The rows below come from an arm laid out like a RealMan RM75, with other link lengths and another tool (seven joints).
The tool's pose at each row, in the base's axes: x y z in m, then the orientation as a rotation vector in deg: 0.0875, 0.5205, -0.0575, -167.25, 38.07, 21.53; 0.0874, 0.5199, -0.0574, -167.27, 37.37, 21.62; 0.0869, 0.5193, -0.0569, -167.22, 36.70, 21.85; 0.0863, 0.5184, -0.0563, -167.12, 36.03, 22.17; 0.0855, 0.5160, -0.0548, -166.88, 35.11, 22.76; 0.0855, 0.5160, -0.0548, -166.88, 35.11, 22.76; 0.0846, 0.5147, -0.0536, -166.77, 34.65, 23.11; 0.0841, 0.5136, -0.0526, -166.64, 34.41, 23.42; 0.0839, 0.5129, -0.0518, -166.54, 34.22, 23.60; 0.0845, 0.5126, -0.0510, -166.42, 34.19, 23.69; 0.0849, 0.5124, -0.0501, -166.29, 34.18, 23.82; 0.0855, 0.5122, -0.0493, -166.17, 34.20, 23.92; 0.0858, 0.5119, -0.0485, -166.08, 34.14, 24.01
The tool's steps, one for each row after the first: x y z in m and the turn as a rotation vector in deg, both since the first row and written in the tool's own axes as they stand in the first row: 0.0001, 0.0006, -0.0002, 0.04, -0.11, -0.46; -0.0002, 0.0013, -0.0007, 0.11, -0.32, -0.89; -0.0005, 0.0023, -0.0013, 0.19, -0.61, -1.32; -0.0006, 0.0047, -0.0030, 0.36, -1.12, -1.89; -0.0006, 0.0047, -0.0030, 0.36, -1.12, -1.89; -0.0012, 0.0062, -0.0041, 0.42, -1.40, -2.18; -0.0015, 0.0074, -0.0052, 0.48, -1.65, -2.32; -0.0016, 0.0080, -0.0060, 0.54, -1.81, -2.43; -0.0011, 0.0080, -0.0070, 0.63, -1.90, -2.44; -0.0009, 0.0079, -0.0080, 0.72, -2.02, -2.44; -0.0005, 0.0078, -0.0089, 0.80, -2.12, -2.42; -0.0004, 0.0079, -0.0098, 0.87, -2.20, -2.45
